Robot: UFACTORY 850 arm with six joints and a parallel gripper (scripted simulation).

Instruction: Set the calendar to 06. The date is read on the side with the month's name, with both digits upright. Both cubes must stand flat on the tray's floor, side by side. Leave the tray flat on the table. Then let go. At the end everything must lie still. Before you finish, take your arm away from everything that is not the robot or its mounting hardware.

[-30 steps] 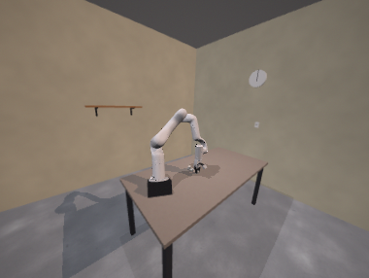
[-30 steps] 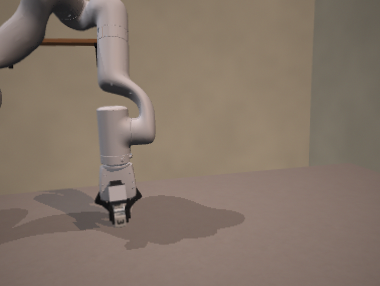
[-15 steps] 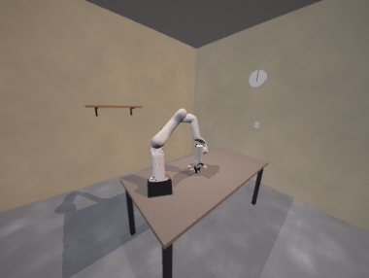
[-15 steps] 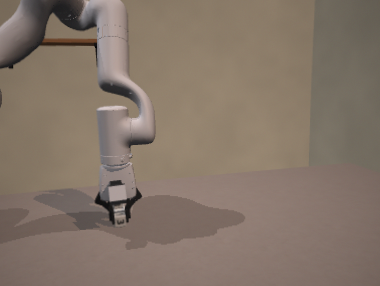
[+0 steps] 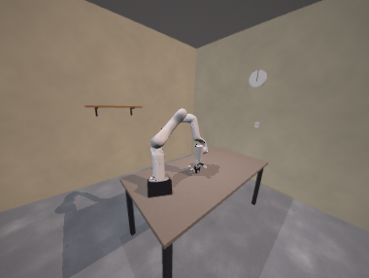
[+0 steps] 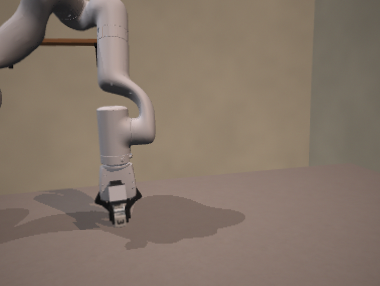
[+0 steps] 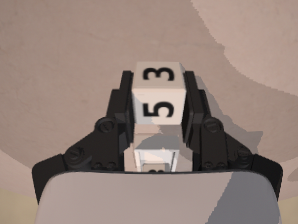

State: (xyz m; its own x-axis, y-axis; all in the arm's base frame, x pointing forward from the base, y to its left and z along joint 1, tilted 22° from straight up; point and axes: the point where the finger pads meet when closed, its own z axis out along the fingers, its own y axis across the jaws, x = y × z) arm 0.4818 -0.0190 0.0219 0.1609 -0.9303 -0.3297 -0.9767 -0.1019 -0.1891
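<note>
The white number cube is 10 mm below my hand. From my hand the other things lie so: white calendar tray (20 mm behind, 110 mm to the left, 20 mm below).
</note>
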